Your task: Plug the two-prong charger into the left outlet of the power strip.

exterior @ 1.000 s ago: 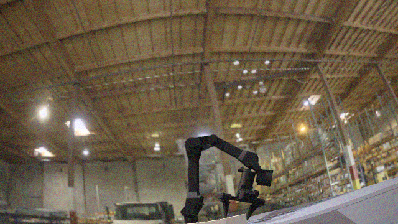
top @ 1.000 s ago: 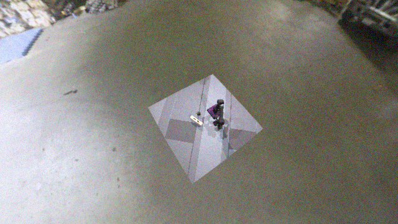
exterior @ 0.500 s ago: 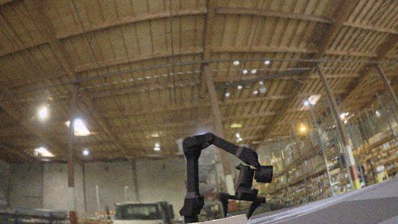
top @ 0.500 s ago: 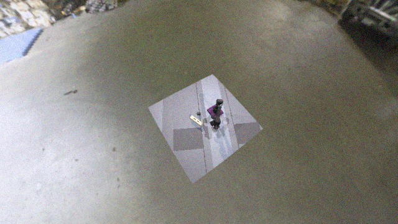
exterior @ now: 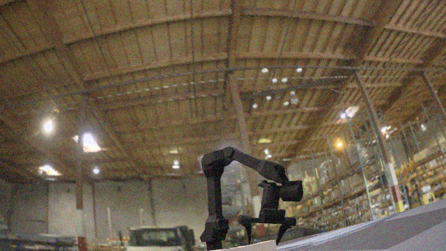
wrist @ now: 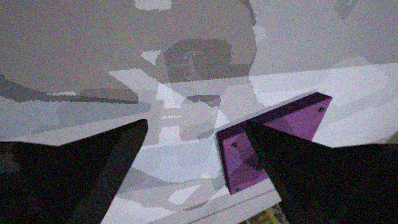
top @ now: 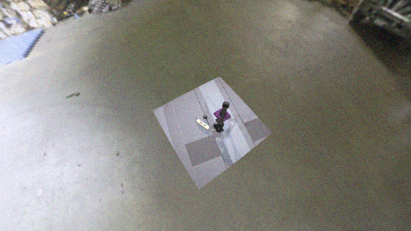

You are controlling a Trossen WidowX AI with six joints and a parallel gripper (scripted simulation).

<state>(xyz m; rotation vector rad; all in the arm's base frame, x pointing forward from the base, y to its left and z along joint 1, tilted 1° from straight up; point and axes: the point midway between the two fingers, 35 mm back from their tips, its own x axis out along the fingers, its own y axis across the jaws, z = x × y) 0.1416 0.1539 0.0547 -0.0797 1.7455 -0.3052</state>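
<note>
The two-prong charger lies 13 cm ahead of my gripper tip, 22 cm to the right of it and 2 cm below it.
</note>
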